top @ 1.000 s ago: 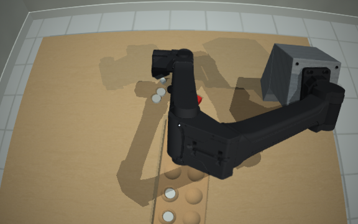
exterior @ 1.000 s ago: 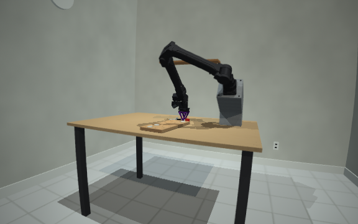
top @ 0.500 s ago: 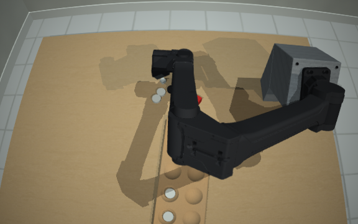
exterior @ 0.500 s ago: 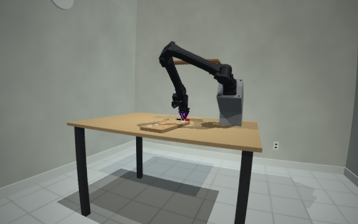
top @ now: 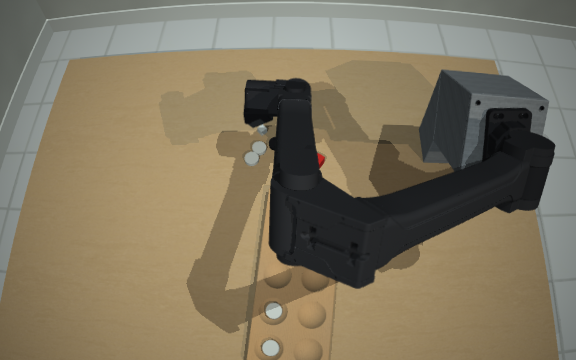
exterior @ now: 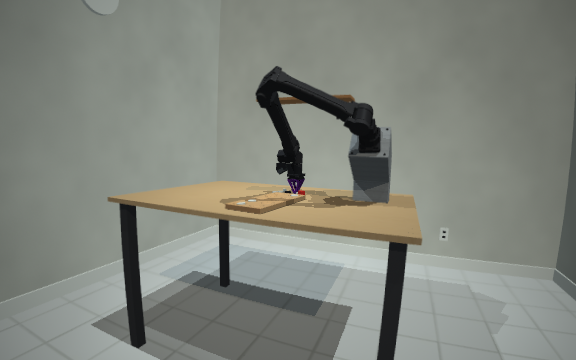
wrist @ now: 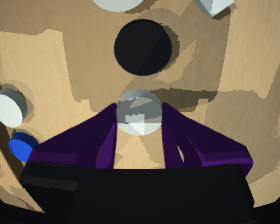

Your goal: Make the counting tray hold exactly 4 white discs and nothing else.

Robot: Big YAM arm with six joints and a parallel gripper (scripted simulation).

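The black disc is 4 cm ahead of my hand and 1 cm below it. From my hand the other things lie so: blue disc 4 cm behind, 11 cm to the left, 1 cm below; red cube 5 cm behind, 5 cm to the left; small white cube 8 cm ahead, 4 cm to the right.
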